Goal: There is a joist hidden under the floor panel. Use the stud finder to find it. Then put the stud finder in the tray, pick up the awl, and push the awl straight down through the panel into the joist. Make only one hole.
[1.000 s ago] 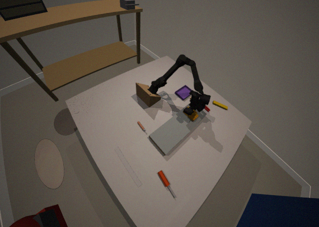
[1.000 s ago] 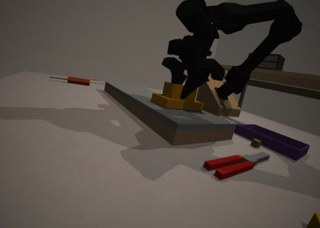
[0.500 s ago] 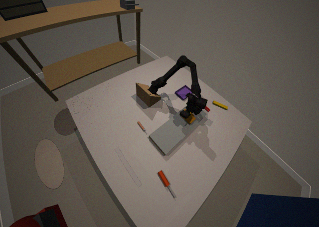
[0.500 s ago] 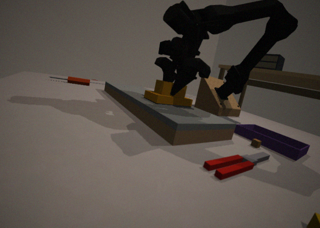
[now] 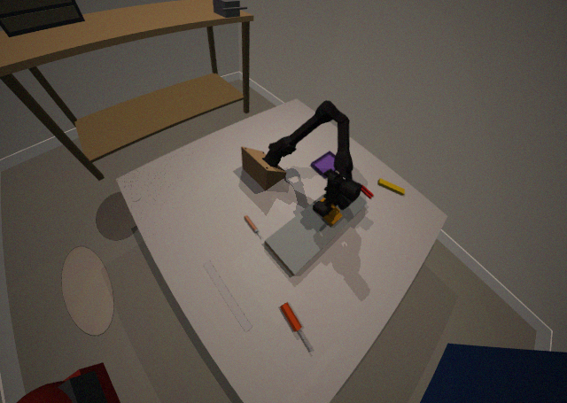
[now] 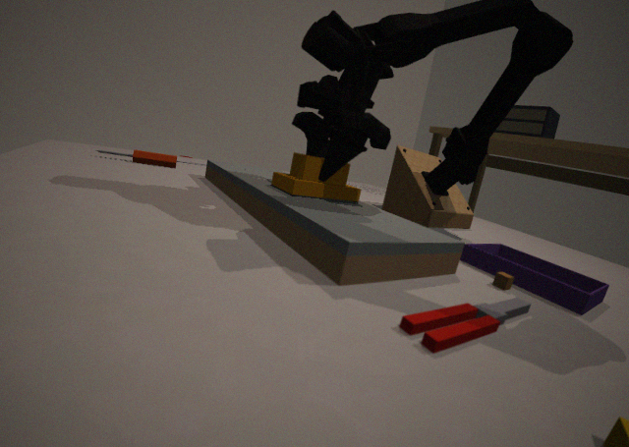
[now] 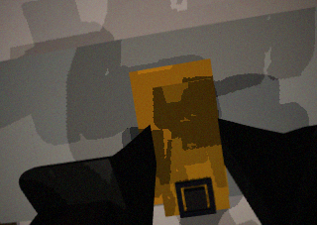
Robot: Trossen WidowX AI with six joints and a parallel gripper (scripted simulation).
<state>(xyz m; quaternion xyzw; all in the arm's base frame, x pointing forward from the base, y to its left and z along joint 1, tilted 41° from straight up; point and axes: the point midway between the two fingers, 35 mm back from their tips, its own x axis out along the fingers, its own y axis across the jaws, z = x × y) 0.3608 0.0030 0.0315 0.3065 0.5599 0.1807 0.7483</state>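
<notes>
Now: the purple tray 28 cm to the left of my gripper tip, 20 cm behind it and 5 cm below it. Also, from my gripper tip: awl: 28 cm to the right, 19 cm behind, 6 cm below; stud finder: 2 cm behind, 2 cm above; cube: 27 cm to the left, 10 cm behind, 6 cm below.
</notes>
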